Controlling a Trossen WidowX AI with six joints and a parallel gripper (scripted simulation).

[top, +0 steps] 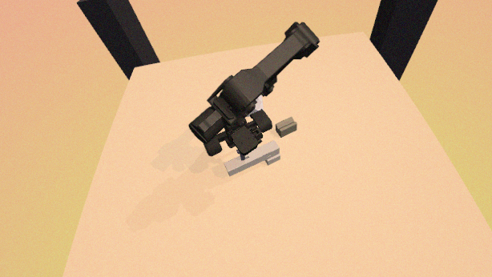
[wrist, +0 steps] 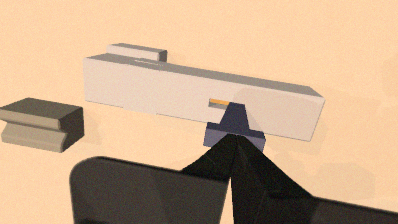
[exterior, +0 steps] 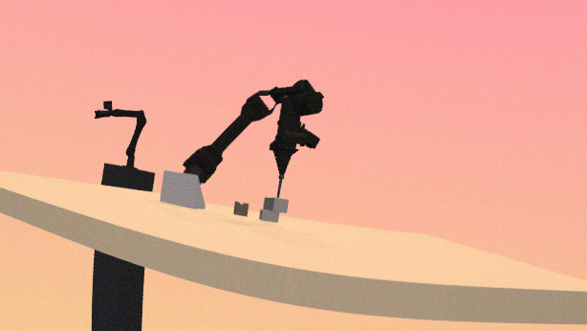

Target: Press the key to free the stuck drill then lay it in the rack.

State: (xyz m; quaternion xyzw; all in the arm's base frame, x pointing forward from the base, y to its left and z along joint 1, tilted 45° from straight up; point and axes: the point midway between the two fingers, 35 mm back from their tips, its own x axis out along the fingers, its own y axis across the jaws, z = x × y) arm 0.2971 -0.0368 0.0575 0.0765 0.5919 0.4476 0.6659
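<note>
Right now the blue key is 30 mm below my gripper tip. Also, from my gripper tip: grey housing block: 90 mm below, 30 mm to the left, 20 mm behind; pale cylindrical drill: 80 mm below, 40 mm to the left, 30 mm behind; notched rack: 170 mm behind, 130 mm to the left, 110 mm below.
</note>
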